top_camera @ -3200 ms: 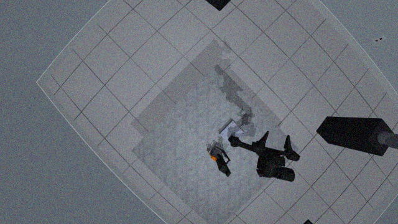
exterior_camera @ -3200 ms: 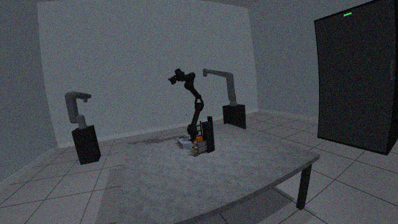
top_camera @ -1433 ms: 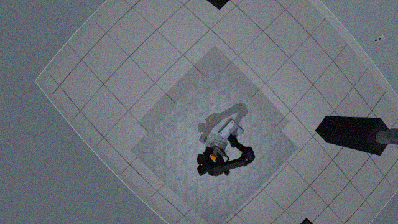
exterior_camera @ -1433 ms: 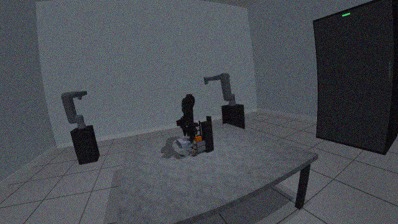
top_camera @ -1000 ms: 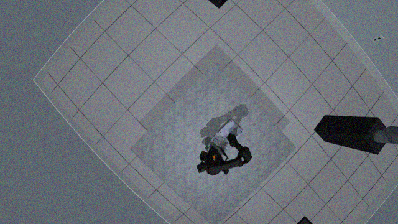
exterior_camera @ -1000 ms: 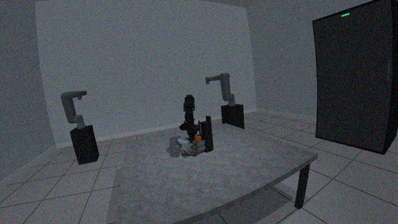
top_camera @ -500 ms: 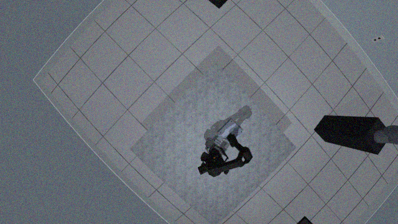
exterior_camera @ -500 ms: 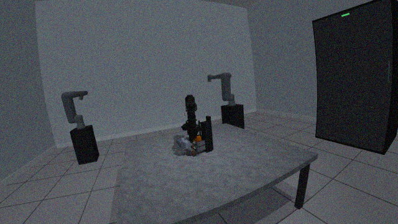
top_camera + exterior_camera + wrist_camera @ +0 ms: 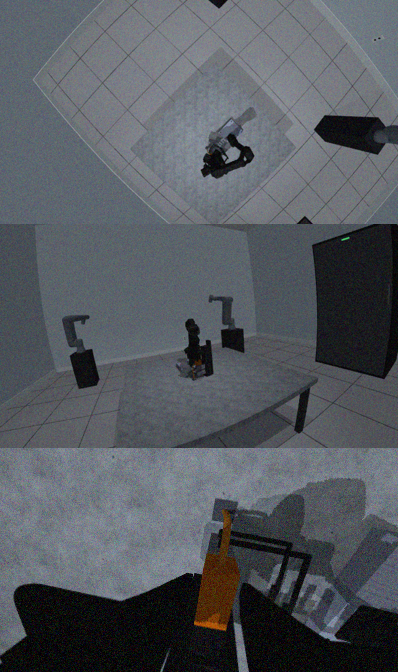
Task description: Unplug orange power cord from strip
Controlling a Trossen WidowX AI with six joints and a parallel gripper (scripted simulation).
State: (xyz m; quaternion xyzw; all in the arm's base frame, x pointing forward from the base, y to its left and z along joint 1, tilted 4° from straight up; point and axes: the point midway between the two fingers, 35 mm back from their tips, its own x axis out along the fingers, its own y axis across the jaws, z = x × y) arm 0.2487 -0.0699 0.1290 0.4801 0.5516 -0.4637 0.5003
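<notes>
Now: gripper tip 10 mm past the orange plug, 30 mm to the right of it and 10 mm above it.
</notes>
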